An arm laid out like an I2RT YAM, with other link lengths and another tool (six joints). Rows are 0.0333 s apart.
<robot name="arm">
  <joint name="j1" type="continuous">
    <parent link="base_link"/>
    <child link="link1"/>
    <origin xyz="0 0 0.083" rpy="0 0 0"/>
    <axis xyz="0 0 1"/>
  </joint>
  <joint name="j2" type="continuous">
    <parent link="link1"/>
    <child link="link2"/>
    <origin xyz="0.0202 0.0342 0.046" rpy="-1.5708 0 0"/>
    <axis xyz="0 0 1"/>
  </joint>
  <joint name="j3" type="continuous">
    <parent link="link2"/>
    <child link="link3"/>
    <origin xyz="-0.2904 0 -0.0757" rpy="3.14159 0 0"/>
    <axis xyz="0 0 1"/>
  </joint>
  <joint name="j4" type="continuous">
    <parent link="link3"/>
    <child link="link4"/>
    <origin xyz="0.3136 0.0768 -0.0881" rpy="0 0 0"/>
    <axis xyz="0 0 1"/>
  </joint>
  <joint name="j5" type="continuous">
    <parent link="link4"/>
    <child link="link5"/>
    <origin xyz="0.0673 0.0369 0.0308" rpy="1.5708 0 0"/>
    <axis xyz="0 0 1"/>
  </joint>
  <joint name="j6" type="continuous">
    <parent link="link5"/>
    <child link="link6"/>
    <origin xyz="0.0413 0 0.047" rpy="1.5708 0 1.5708"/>
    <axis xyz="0 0 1"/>
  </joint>
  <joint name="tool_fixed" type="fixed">
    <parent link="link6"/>
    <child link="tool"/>
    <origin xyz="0.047 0.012 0.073" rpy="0 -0.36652 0.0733"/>
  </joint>
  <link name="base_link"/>
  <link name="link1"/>
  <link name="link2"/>
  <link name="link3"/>
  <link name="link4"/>
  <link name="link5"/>
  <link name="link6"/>
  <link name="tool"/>
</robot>
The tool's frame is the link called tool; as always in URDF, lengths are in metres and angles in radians. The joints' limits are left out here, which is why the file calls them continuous.
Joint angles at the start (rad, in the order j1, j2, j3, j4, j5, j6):
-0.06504 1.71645 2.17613 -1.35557 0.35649 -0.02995
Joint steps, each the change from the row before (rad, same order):
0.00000 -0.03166 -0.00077 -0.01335 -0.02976 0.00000
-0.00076 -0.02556 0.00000 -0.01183 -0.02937 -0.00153
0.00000 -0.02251 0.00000 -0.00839 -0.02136 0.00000
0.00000 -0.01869 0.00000 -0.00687 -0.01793 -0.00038
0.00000 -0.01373 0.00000 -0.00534 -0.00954 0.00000
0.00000 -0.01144 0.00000 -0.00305 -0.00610 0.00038
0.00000 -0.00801 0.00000 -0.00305 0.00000 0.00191
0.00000 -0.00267 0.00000 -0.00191 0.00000 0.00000
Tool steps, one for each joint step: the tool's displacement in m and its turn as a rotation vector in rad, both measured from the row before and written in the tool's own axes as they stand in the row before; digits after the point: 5 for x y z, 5 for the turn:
-0.00271 0.00386 -0.01382 0.01632 -0.03045 0.00003
-0.00277 0.00330 -0.01089 0.01203 -0.02940 -0.00115
-0.00263 0.00271 -0.00981 0.01323 -0.02191 -0.00080
-0.00240 0.00228 -0.00808 0.01092 -0.01839 -0.00126
-0.00155 0.00175 -0.00621 0.00796 -0.00987 -0.00080
-0.00119 0.00126 -0.00528 0.00822 -0.00643 -0.00056
-0.00048 0.00110 -0.00407 0.00560 -0.00021 0.00117
-0.00015 0.00048 -0.00138 0.00075 -0.00003 -0.00009

